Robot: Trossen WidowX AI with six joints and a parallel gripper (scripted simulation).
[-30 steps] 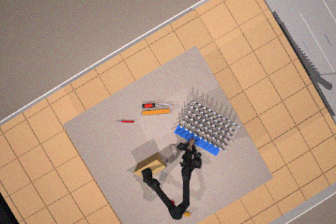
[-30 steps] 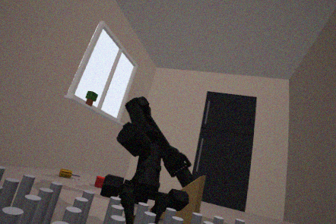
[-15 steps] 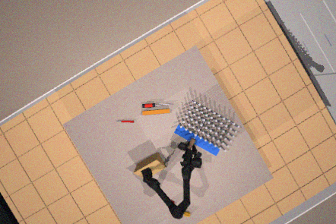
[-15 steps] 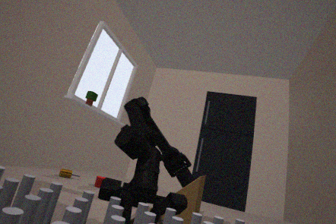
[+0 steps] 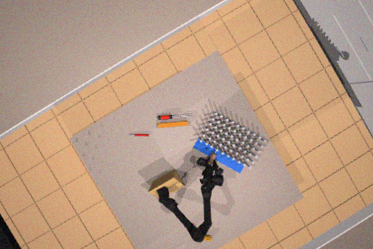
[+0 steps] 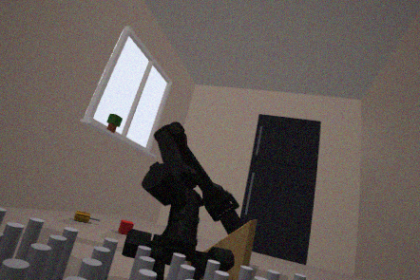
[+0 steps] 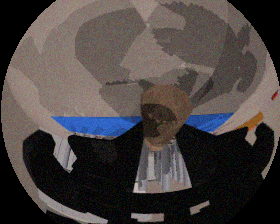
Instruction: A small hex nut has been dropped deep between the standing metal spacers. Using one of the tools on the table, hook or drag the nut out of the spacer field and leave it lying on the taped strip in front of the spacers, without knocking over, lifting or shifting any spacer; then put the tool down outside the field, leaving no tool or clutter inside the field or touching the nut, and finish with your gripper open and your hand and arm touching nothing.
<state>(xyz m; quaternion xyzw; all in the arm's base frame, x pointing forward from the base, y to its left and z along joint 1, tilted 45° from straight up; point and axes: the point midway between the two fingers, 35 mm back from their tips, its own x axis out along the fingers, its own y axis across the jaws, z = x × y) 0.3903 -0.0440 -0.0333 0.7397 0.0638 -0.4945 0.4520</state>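
The blue taped strip is 60 mm ahead of my gripper tip, 20 mm to the right of it and 10 mm below it. From my gripper tip the other things lie so: hook tool (80 mm ahead, 50 mm to the left); then red cube (380 mm behind, 380 mm to the right, 10 mm above); then orange bar (140 mm behind, 350 mm to the left).
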